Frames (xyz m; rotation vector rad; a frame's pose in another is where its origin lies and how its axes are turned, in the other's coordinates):
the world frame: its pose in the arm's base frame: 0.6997 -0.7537 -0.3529 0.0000 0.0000 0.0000
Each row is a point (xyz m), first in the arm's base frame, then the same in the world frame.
Working: the arm's base frame: its pose in the world frame: -0.6997 0.7537 0.3529 0.0000 0.0000 0.0000

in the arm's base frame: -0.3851 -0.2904 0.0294
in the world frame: -1.0848 0.4633 0.3823
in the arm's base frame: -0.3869 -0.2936 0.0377
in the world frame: -1.0866 0.4601 0.3906
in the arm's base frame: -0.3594 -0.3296 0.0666
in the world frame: -1.0591 0.4241 0.4195
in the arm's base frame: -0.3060 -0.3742 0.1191
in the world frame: -1.0057 0.3795 0.4720
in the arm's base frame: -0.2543 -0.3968 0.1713
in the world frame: -0.9540 0.3569 0.5242
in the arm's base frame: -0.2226 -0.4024 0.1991
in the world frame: -0.9223 0.3513 0.5520
